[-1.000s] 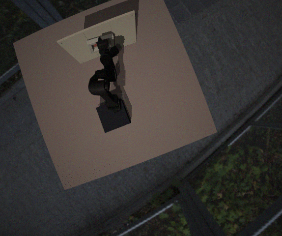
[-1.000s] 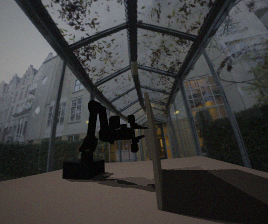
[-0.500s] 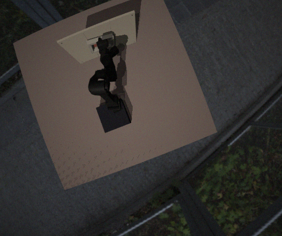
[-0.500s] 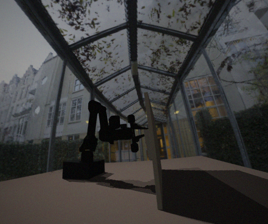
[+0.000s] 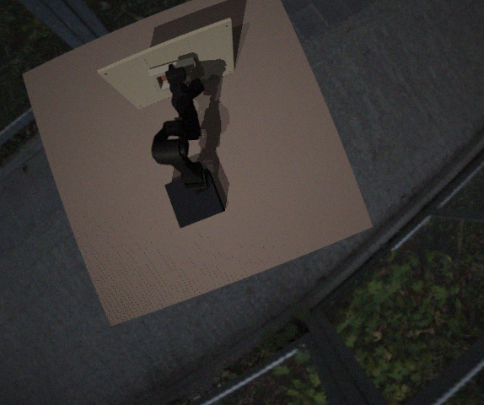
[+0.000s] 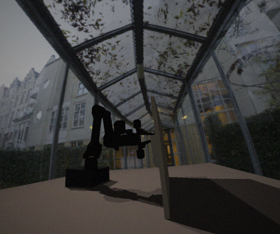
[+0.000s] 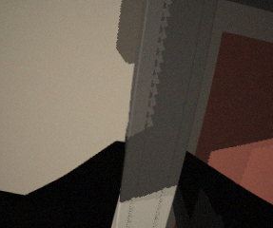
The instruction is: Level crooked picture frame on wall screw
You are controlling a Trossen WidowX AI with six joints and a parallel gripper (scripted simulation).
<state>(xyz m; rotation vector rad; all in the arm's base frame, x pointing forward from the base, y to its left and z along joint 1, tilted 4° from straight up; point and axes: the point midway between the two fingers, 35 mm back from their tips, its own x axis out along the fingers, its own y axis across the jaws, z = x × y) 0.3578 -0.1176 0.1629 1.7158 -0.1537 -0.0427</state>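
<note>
Right now my gripper tip is 5 cm above the picture frame. From my gripper tip the other things lie so: wall panel 7 cm below, 1 cm to the right, 1 cm ahead.
</note>
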